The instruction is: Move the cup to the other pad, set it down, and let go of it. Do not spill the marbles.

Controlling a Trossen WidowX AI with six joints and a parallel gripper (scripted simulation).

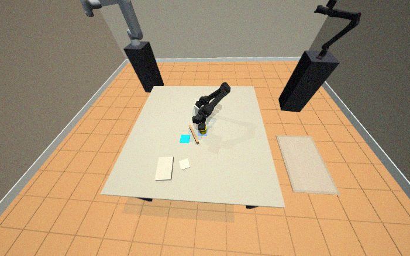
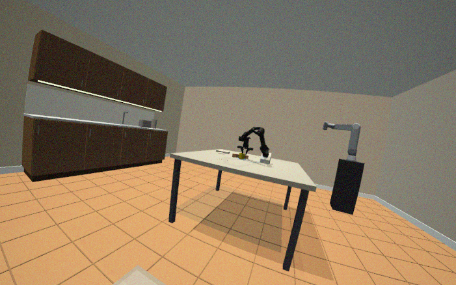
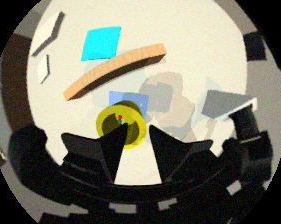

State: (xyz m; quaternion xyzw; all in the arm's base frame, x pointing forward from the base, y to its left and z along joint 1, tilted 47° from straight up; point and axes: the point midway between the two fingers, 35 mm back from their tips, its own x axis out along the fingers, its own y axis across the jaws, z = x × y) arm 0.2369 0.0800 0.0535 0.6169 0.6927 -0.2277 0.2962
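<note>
My gripper tip is now 2 cm short of the yellow cup and 2 cm above it. Round my gripper tip: wooden bar 7 cm ahead, 7 cm to the right, 4 cm below; light blue pad 2 cm ahead, 6 cm below.
</note>
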